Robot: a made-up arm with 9 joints.
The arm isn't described. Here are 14 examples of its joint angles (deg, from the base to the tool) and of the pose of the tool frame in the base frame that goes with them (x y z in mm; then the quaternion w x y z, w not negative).
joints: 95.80 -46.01 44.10 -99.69 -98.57 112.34 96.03 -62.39 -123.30
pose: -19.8 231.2 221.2 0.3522 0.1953 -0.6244 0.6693
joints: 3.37 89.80 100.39 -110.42 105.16 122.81 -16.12 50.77 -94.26
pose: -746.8 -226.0 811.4 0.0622 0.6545 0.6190 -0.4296
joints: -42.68 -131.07 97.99 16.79 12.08 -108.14 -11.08 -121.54 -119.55
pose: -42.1 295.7 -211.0 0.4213 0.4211 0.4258 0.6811
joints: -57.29 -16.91 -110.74 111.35 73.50 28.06 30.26 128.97 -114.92
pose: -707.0 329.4 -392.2 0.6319 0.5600 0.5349 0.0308
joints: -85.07 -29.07 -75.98 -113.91 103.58 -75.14 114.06 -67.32 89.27
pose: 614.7 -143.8 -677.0 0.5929 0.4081 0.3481 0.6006
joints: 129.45 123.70 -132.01 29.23 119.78 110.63 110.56 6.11 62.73
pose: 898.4 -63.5 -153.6 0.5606 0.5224 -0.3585 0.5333
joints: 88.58 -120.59 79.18 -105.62 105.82 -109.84 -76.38 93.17 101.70
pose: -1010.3 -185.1 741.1 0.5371 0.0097 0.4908 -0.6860
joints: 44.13 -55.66 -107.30 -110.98 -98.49 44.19 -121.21 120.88 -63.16
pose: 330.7 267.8 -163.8 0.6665 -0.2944 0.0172 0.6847
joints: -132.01 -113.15 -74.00 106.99 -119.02 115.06 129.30 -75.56 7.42
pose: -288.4 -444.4 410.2 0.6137 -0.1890 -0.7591 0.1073
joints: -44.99 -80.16 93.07 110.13 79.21 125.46 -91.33 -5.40 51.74
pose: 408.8 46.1 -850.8 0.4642 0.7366 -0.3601 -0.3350
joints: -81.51 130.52 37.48 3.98 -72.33 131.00 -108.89 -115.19 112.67
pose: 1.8 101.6 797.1 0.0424 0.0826 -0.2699 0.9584
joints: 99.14 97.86 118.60 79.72 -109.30 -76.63 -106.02 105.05 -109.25
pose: -639.6 -66.6 162.8 0.2429 0.7057 0.6333 0.2046
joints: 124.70 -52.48 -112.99 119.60 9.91 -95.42 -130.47 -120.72 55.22
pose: 159.7 -431.8 -298.0 0.7918 0.5977 0.0732 -0.1017
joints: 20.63 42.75 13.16 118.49 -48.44 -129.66 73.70 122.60 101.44
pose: -157.3 -515.5 -231.9 0.6416 0.5936 0.4660 -0.1369
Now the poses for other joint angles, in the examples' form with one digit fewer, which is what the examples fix.
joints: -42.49 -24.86 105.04 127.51 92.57 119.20 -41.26 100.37 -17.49
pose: 294 -135 -969 0.355 -0.218 0.518 0.747
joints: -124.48 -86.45 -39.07 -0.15 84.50 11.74 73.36 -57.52 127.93
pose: -460 -723 169 0.859 -0.040 0.446 -0.248
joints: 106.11 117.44 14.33 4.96 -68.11 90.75 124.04 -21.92 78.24
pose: 387 -317 199 0.576 0.025 0.737 0.353
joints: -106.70 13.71 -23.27 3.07 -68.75 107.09 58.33 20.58 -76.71
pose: -370 635 -99 0.101 -0.843 -0.098 0.519
